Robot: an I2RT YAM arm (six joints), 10 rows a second.
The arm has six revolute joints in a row. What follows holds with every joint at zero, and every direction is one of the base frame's. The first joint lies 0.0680 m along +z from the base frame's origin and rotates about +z. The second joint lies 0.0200 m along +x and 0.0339 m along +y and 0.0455 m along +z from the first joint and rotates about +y. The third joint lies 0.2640 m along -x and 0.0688 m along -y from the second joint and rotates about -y. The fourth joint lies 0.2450 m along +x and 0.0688 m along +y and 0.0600 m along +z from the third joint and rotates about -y. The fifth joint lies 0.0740 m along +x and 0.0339 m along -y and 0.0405 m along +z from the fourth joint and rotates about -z. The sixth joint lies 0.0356 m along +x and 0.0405 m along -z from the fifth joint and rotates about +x. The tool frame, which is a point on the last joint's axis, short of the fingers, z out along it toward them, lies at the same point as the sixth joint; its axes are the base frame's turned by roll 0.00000, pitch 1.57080 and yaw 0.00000 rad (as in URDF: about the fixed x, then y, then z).
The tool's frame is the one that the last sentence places.
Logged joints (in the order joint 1, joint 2, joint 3, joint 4, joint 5, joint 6), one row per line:
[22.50 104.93 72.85 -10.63 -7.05 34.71]
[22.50 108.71 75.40 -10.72 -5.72 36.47]
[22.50 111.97 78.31 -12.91 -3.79 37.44]
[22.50 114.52 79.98 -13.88 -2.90 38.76]
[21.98 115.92 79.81 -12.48 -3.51 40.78]
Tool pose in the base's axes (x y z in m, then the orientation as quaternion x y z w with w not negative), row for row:
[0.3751 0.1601 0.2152 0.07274 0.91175 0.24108 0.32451]
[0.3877 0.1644 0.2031 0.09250 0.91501 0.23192 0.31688]
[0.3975 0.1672 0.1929 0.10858 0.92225 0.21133 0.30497]
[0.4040 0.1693 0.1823 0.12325 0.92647 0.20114 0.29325]
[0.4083 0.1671 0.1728 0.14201 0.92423 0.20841 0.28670]
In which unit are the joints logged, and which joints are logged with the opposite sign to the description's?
The joints are logged in degrees. Opposite sign: none.
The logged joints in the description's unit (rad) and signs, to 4 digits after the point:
[0.3927 1.8314 1.2715 -0.1855 -0.1230 0.6058]
[0.3927 1.8973 1.3160 -0.1871 -0.0998 0.6365]
[0.3927 1.9542 1.3668 -0.2253 -0.0661 0.6535]
[0.3927 1.9988 1.3959 -0.2423 -0.0506 0.6765]
[0.3836 2.0232 1.3929 -0.2178 -0.0613 0.7117]

